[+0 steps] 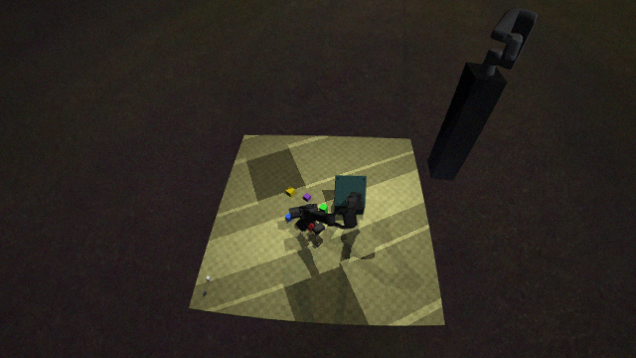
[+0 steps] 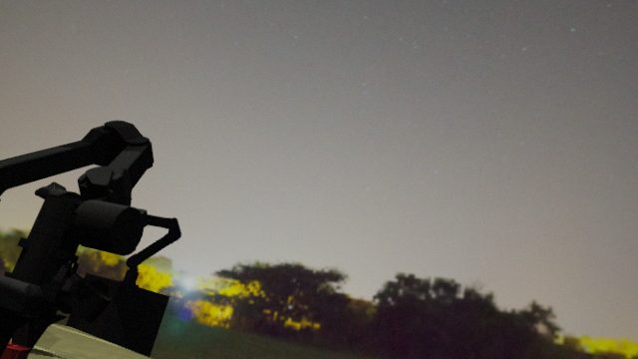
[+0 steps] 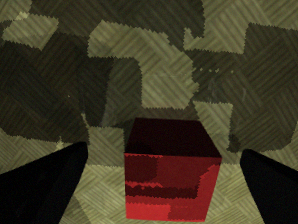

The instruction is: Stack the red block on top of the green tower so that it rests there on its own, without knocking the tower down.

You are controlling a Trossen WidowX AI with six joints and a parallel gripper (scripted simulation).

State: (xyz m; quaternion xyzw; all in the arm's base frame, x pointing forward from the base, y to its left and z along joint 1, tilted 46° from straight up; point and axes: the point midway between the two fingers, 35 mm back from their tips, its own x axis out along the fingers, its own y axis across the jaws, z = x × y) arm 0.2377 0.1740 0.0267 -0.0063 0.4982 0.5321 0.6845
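My gripper tip is now 140 mm short of the blue block, 50 mm to the left of it and 10 mm below it. Round my gripper tip: purple block 200 mm to the right, 50 mm ahead, 10 mm above; yellow block 230 mm to the right, 160 mm ahead, 10 mm above; red block 10 mm above.
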